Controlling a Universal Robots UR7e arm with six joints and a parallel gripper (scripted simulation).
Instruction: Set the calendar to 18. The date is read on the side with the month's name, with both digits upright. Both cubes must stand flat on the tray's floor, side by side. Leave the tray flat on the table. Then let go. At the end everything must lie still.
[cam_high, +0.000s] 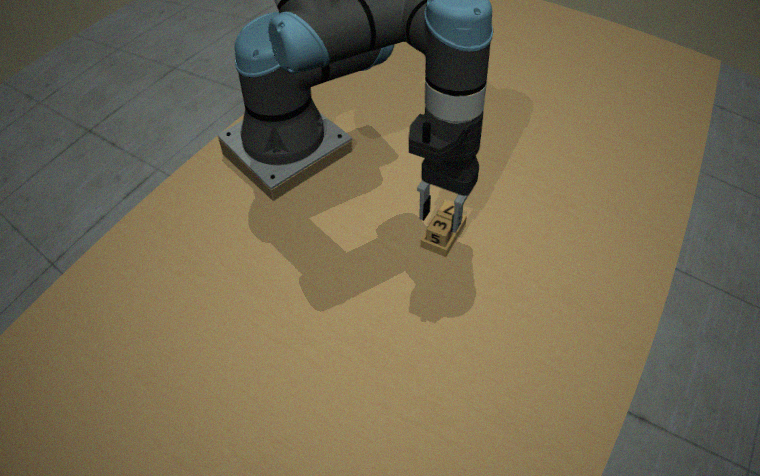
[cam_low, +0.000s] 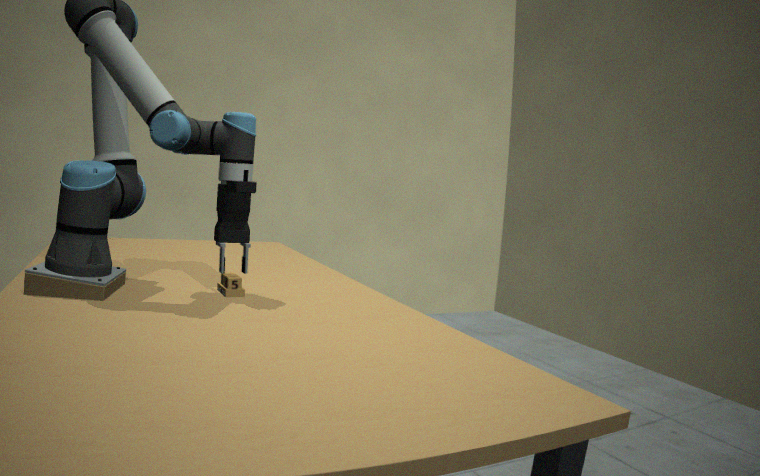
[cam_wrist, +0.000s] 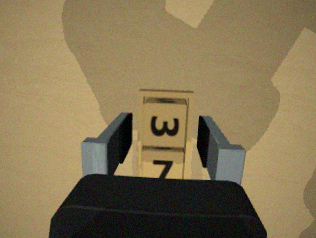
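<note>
Right now my hand is 1 cm past the wooden tray, 2 cm to the right of it and 6 cm above it.
</note>
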